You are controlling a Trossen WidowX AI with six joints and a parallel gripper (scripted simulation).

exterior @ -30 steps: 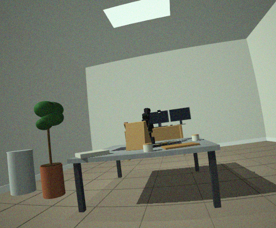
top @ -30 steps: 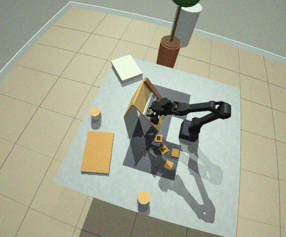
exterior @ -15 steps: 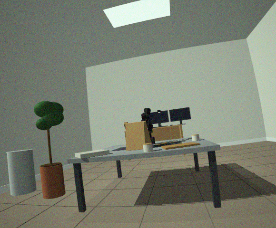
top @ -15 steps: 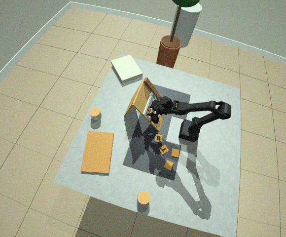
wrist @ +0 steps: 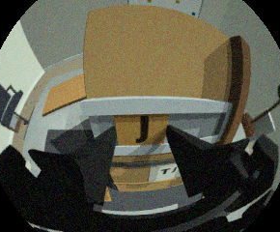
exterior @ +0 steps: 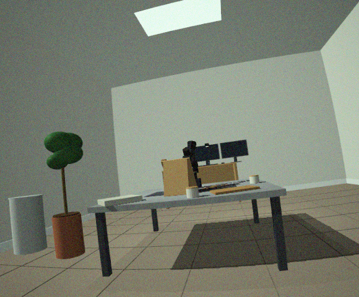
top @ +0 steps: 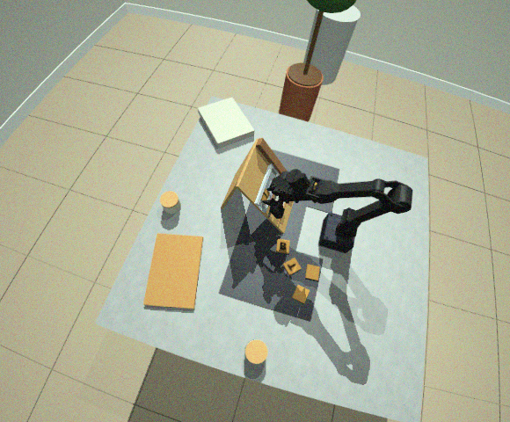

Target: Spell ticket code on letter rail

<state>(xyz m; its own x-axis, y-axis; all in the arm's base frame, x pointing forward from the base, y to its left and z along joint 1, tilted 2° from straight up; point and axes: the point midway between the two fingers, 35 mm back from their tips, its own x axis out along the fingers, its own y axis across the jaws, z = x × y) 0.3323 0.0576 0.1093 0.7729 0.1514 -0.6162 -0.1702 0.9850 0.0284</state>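
My gripper tip is 90 mm above the ticket, 70 mm to the left of it and 50 mm past it. The rest, counted from my gripper tip: flat orange panel 410 mm to the left, 190 mm ahead, 160 mm below; then dark mat 170 mm below, 160 mm behind, 20 mm to the right; then letter tile right at my gripper tip.
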